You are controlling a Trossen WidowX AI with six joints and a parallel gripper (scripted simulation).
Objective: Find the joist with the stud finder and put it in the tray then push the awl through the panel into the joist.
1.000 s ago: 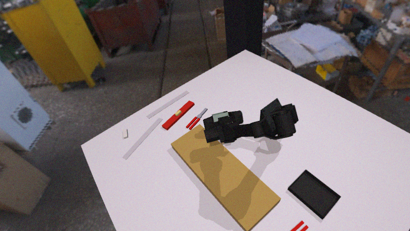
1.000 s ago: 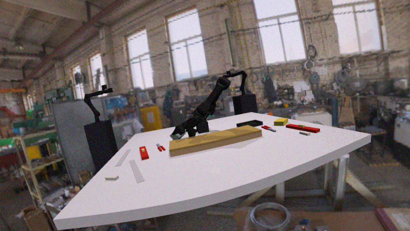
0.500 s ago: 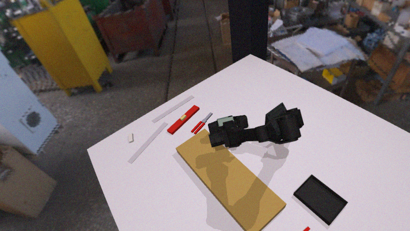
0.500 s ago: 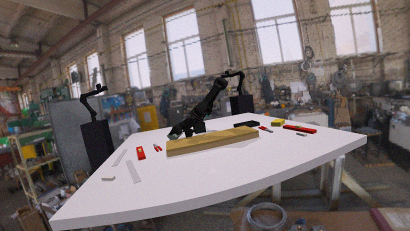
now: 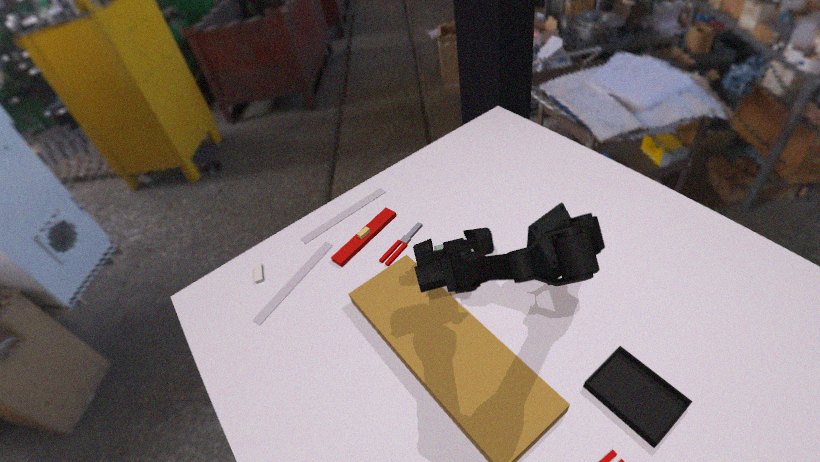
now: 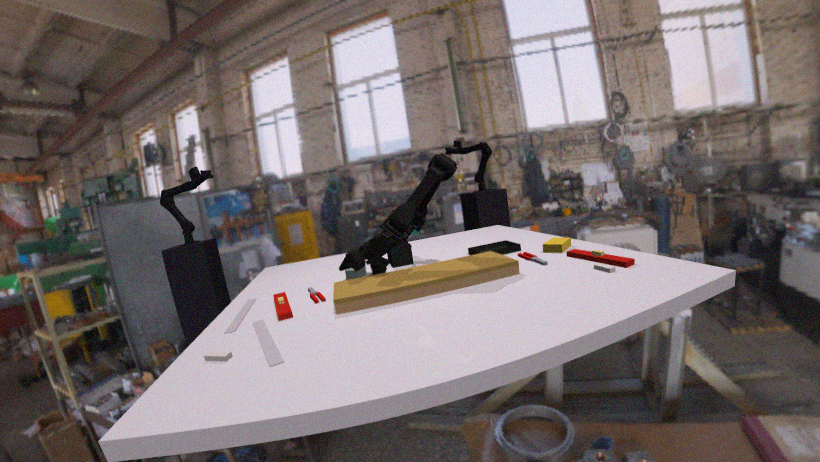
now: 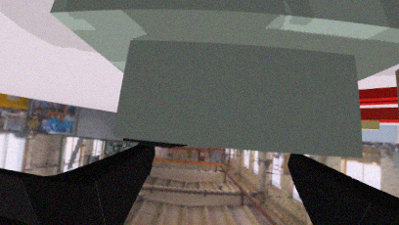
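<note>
My gripper tip is 40 mm to the right of the stud finder and 20 mm above it. From my gripper tip the other things lie so: yellow block: 720 mm to the left, 190 mm ahead, 50 mm below; then black tray: 550 mm to the left, 50 mm below, 30 mm ahead; then awl: 120 mm to the left, 50 mm below, 30 mm ahead.
</note>
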